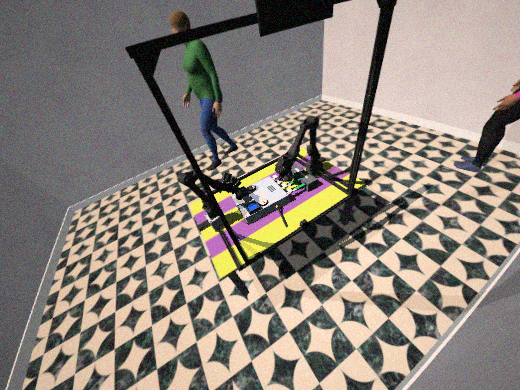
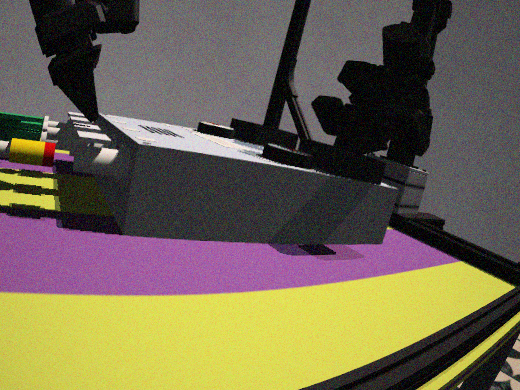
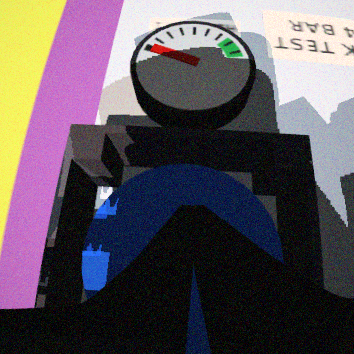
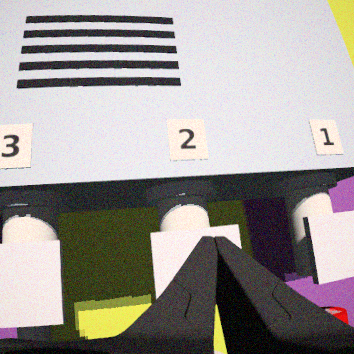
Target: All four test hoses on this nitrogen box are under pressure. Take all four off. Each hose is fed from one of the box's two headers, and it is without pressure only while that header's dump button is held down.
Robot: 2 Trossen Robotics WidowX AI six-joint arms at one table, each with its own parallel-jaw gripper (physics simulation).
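Frame: origin at the left arm's base, x right, y back, z down, level; metres.
Seen in the pictures: left gripper, between the fingertips: (image 1: 243, 191) (image 3: 190, 216); right gripper, between the fingertips: (image 1: 278, 180) (image 2: 94, 120) (image 4: 211, 246); left arm's base, origin of its link: (image 1: 213, 214) (image 2: 399, 163); right arm's base, origin of its link: (image 1: 314, 162).
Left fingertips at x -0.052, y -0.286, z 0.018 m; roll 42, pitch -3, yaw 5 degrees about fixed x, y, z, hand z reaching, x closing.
Pixels of each thing's middle, then the offset from my left fingertips to it. "spot": a spot on its surface instead.
- white tag, a spot on its surface: (image 4: 172, 253) spot: dx +0.110, dy -0.272, dz +0.017 m
- hose 2, a spot on its surface: (image 4: 184, 215) spot: dx +0.099, dy -0.258, dz +0.027 m
- Hose 3, a spot on its surface: (image 4: 26, 228) spot: dx +0.165, dy -0.249, dz +0.027 m
- hose 1, a spot on its surface: (image 4: 310, 207) spot: dx +0.035, dy -0.270, dz +0.029 m
- printed label, a spot on its surface: (image 3: 309, 35) spot: dx +0.080, dy -0.100, dz +0.013 m
- second gauge, middle of its body: (image 2: 216, 130) dx +0.196, dy -0.042, dz +0.007 m
The grey nitrogen box (image 1: 270, 192) (image 2: 239, 201) (image 4: 246, 70) stands on the striped table. My left gripper (image 3: 190, 216) (image 1: 248, 199) is shut and empty, its tips resting on the round blue dump button (image 3: 147, 207) (image 1: 253, 206) inside a black guard (image 3: 291, 175). The gauge (image 3: 192, 60) beyond the button has its red needle at the low end, away from the green mark. My right gripper (image 4: 211, 246) (image 1: 285, 179) is shut and empty, its tips at the white tag (image 4: 172, 253) of hose 2 (image 4: 184, 215). Hose 3 (image 4: 26, 228) and hose 1 (image 4: 310, 207) sit plugged in to either side.
A black gantry frame (image 1: 371, 97) stands over the table. A person in a green top (image 1: 202, 77) walks behind it. Vent slots (image 4: 98, 49) and a printed label (image 3: 309, 35) mark the box top. A second gauge (image 2: 216, 128) sits on the box lid.
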